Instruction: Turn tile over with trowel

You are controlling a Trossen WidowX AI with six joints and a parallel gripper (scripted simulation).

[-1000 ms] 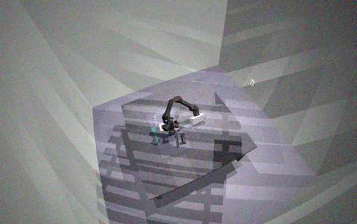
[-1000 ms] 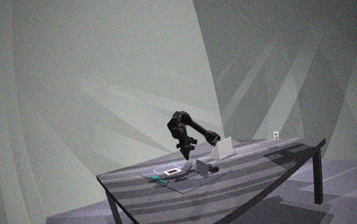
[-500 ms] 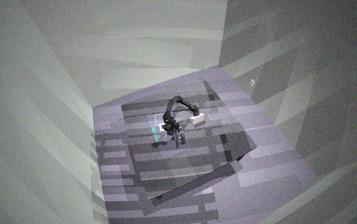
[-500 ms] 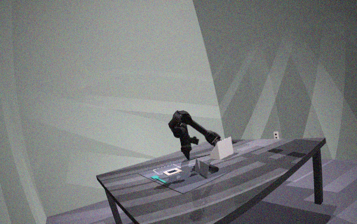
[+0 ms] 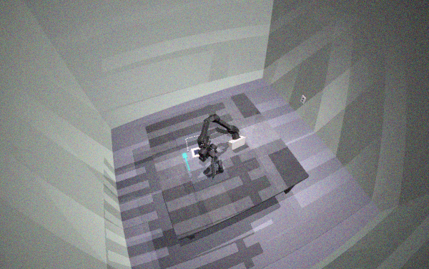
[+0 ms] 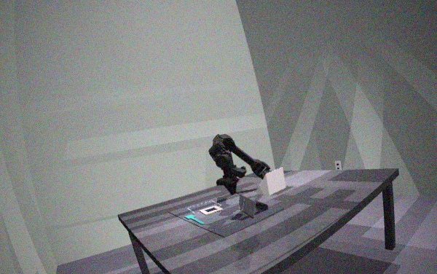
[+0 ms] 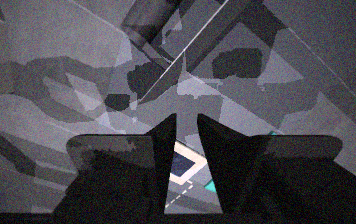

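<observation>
The dark mat is 11 cm below my gripper tip, 9 cm to the right of it and 6 cm ahead of it. The rest, counted from my gripper tip: teal trowel 20 cm ahead, 10 cm to the right, 9 cm below; then tile 14 cm to the right, 9 cm below, 8 cm ahead.
</observation>
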